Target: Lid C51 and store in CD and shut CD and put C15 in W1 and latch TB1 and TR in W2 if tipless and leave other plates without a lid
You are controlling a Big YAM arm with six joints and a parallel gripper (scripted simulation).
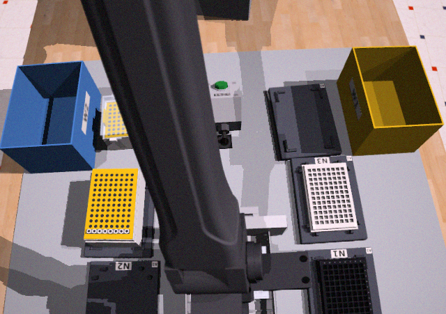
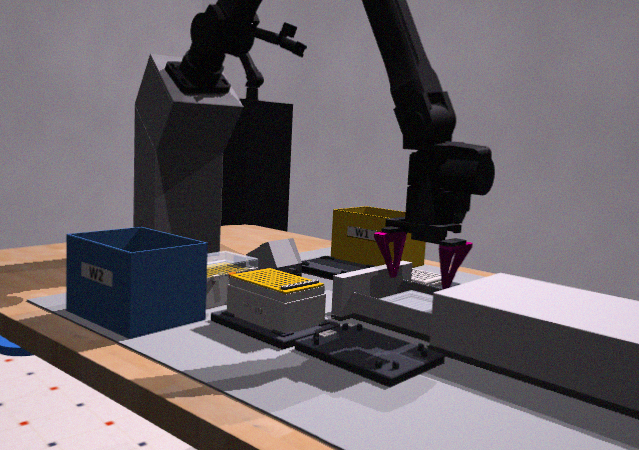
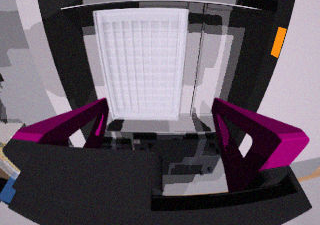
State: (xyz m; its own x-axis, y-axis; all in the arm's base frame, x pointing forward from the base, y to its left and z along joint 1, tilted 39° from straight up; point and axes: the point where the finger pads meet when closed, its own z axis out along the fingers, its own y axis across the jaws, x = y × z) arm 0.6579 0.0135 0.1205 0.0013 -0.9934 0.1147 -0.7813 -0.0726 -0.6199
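Now: the cooler drawer 20 mm ahead of my hand, 10 mm to the left of it and 50 mm below it. Also, from my hand: clear plate (20 mm behind, 10 mm to the left, 50 mm below); then plate lid (20 mm behind, 10 mm to the left, 50 mm below); then nest N2 (40 mm ahead, 170 mm to the right, 70 mm below).
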